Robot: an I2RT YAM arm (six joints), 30 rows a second.
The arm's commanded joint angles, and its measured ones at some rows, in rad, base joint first. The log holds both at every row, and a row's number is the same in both.
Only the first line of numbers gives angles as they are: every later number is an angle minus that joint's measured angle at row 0.
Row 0, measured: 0.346 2.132 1.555 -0.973 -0.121 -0.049
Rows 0 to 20, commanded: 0.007 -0.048 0.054 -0.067 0.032 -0.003; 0.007 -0.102 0.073 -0.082 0.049 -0.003; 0.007 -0.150 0.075 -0.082 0.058 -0.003; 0.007 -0.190 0.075 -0.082 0.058 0.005; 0.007 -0.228 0.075 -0.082 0.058 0.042; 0.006 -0.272 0.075 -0.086 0.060 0.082; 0.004 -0.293 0.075 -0.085 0.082 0.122; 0.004 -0.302 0.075 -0.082 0.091 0.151; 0.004 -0.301 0.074 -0.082 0.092 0.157; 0.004 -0.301 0.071 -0.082 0.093 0.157; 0.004 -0.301 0.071 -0.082 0.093 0.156; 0.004 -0.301 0.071 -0.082 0.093 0.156; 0.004 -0.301 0.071 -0.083 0.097 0.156; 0.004 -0.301 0.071 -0.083 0.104 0.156; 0.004 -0.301 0.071 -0.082 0.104 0.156; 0.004 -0.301 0.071 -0.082 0.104 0.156; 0.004 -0.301 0.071 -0.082 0.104 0.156; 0.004 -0.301 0.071 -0.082 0.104 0.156; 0.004 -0.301 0.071 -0.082 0.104 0.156; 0.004 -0.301 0.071 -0.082 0.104 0.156; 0.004 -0.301 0.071 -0.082 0.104 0.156
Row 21, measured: 0.000 -0.290 0.059 -0.082 0.089 0.136
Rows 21 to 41, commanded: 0.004 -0.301 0.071 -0.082 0.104 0.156; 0.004 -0.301 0.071 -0.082 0.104 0.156; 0.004 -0.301 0.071 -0.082 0.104 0.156; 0.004 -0.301 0.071 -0.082 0.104 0.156; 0.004 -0.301 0.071 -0.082 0.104 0.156; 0.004 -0.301 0.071 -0.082 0.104 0.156; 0.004 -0.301 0.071 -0.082 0.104 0.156; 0.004 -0.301 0.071 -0.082 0.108 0.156; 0.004 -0.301 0.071 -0.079 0.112 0.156; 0.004 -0.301 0.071 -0.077 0.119 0.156; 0.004 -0.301 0.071 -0.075 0.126 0.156; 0.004 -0.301 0.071 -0.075 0.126 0.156; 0.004 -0.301 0.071 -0.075 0.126 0.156; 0.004 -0.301 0.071 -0.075 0.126 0.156; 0.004 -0.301 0.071 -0.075 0.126 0.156; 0.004 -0.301 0.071 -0.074 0.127 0.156; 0.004 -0.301 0.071 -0.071 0.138 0.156; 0.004 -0.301 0.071 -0.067 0.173 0.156; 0.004 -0.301 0.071 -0.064 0.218 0.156; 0.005 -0.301 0.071 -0.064 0.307 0.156; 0.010 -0.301 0.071 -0.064 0.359 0.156
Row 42, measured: 0.000 -0.290 0.059 -0.069 0.201 0.139
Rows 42 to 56, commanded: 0.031 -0.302 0.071 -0.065 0.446 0.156; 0.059 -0.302 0.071 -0.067 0.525 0.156; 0.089 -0.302 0.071 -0.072 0.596 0.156; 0.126 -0.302 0.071 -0.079 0.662 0.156; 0.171 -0.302 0.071 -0.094 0.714 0.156; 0.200 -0.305 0.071 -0.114 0.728 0.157; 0.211 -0.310 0.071 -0.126 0.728 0.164; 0.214 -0.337 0.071 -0.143 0.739 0.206; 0.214 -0.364 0.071 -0.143 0.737 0.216; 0.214 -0.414 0.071 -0.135 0.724 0.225; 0.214 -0.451 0.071 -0.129 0.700 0.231; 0.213 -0.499 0.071 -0.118 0.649 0.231; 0.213 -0.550 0.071 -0.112 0.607 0.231; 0.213 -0.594 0.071 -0.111 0.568 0.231; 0.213 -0.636 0.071 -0.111 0.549 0.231
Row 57, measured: 0.214 -0.549 0.059 -0.116 0.620 0.207
